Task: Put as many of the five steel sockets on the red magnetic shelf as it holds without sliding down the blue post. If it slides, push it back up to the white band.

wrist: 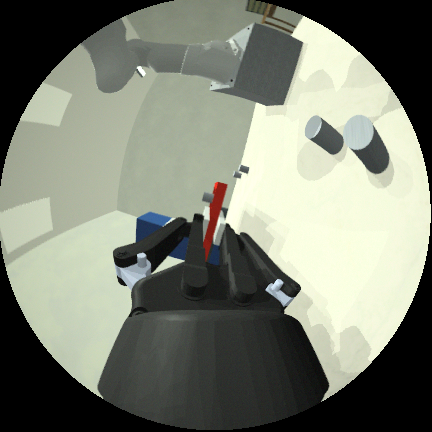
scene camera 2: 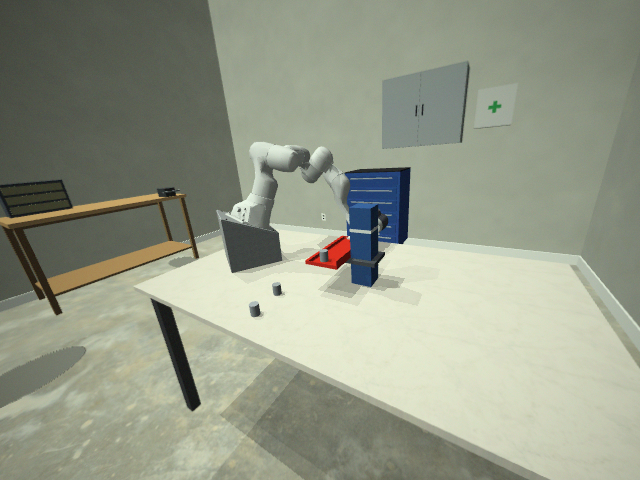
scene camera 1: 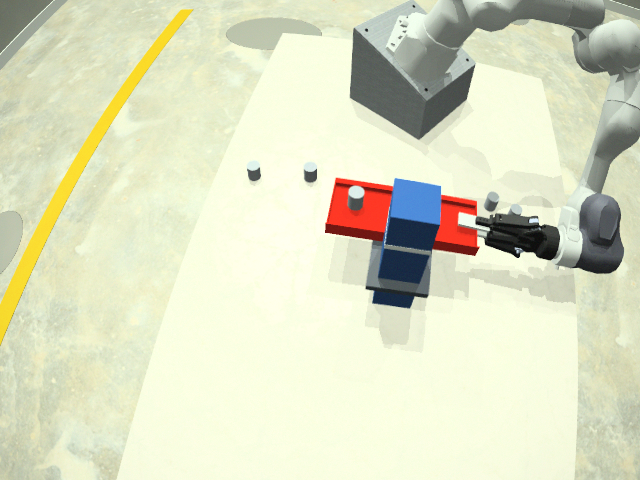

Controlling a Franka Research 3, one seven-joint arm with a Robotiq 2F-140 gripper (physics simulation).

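Observation:
My gripper is shut on the right end of the red shelf, one white pad above and one below. One steel socket stands on the shelf's left part. The blue post carries a white band. Two sockets stand on the table left of the shelf. Two more sockets stand on the table near the gripper.
A dark plate sits at the post below the white band. The grey robot base block stands on the table behind the shelf. A blue drawer cabinet stands beyond the table.

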